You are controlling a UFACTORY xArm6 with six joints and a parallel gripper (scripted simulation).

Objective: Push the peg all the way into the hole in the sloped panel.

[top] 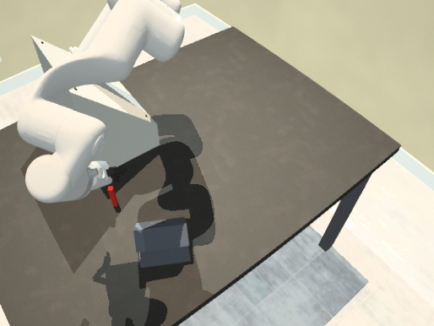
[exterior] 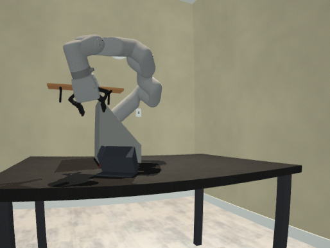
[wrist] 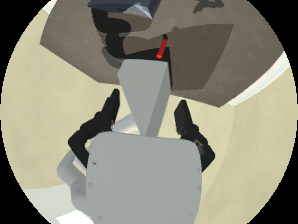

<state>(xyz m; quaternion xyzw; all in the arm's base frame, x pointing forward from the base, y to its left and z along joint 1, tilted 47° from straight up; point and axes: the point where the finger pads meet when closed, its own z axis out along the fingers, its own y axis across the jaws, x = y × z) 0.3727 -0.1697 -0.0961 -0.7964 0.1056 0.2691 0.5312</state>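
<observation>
Right now my hand is 200 mm above the peg, 80 mm past it and 50 mm to the right of it.
</observation>
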